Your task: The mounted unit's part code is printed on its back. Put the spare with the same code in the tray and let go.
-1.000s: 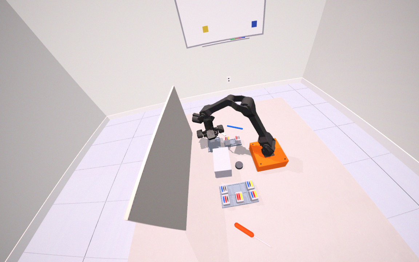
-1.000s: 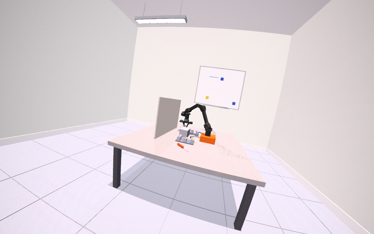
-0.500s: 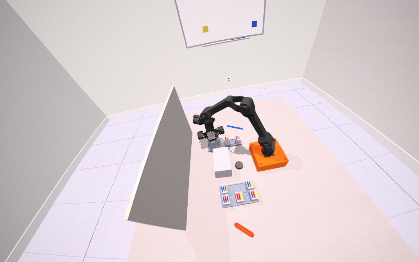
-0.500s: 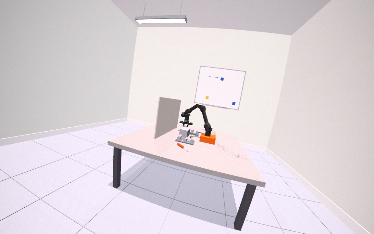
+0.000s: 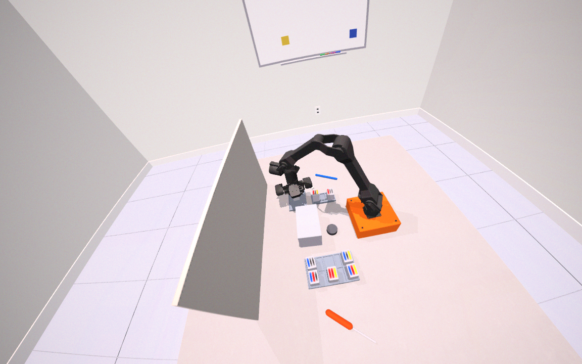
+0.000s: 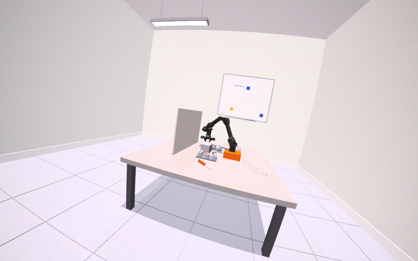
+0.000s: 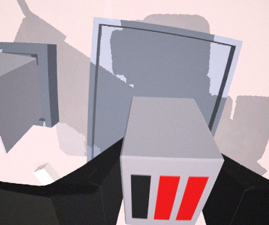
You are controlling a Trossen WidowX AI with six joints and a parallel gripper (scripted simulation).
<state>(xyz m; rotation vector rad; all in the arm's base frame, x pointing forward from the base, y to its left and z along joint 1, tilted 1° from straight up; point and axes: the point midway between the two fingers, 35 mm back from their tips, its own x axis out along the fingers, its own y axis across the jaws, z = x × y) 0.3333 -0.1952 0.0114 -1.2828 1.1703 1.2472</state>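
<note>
Right now my gripper tip is 30 mm above the grey tray. Round my gripper tip: grey spare block 30 mm above; small holder 140 mm behind, 30 mm below, 20 mm to the left; white mounted unit 200 mm to the left, 40 mm behind, 10 mm above.
</note>
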